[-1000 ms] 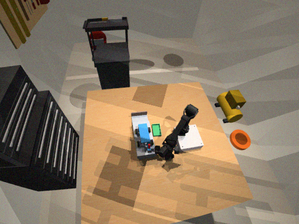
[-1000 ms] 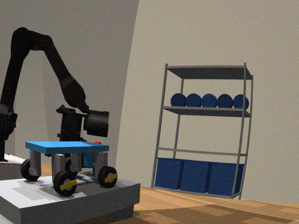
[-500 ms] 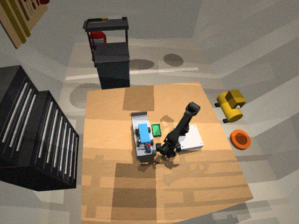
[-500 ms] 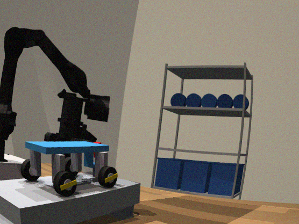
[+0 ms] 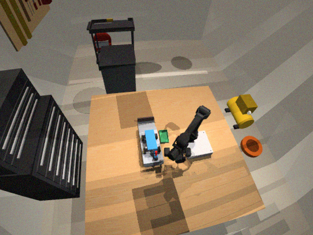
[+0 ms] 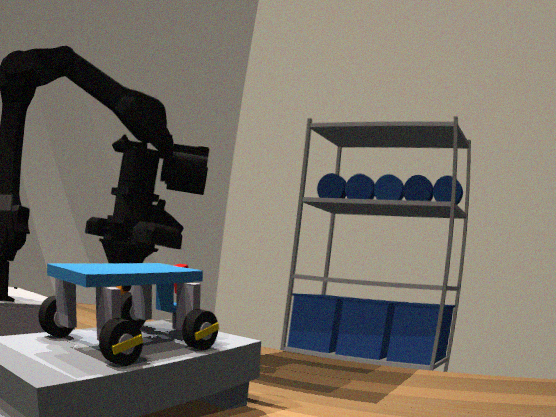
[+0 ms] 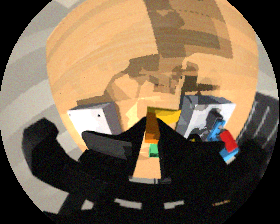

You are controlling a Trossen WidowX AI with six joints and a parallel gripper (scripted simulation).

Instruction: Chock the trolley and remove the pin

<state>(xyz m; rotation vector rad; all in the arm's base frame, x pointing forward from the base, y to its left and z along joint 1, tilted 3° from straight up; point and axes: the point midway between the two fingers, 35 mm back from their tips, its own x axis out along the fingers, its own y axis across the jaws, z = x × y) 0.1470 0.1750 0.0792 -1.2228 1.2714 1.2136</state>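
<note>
Right now the red-headed stop pin is 14 cm ahead of my gripper tip and 1 cm above it. Also, from my gripper tip: grey ramp (18 cm ahead, 12 cm to the right, 7 cm below); blue-topped trolley (18 cm ahead, 11 cm to the right, 1 cm below); yellow chock (2 cm ahead, 1 cm below).
</note>
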